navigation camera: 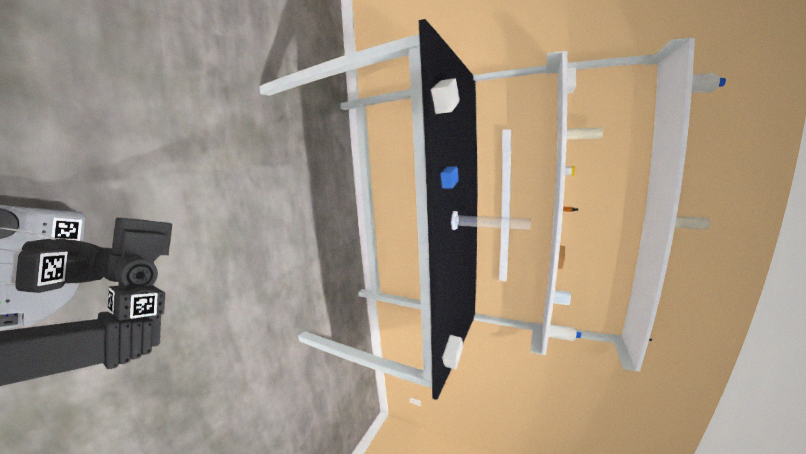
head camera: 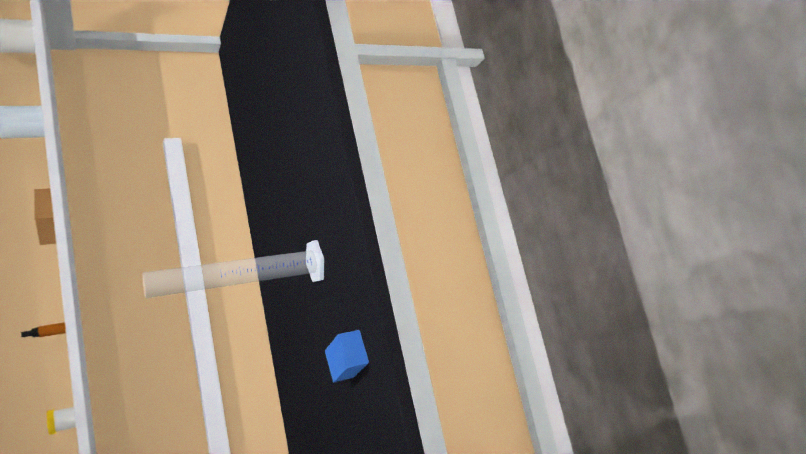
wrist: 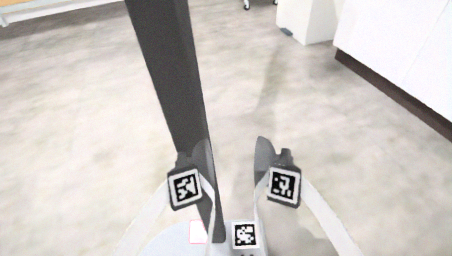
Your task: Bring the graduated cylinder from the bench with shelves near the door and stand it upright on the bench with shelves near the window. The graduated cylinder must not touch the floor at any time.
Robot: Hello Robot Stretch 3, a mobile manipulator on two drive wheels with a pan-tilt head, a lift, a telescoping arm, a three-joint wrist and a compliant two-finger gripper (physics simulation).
graduated cylinder: navigation camera; head camera; not seen in the wrist view (out of frame)
same spot on graduated cylinder: [head camera: 158, 283] = [navigation camera: 524, 224]
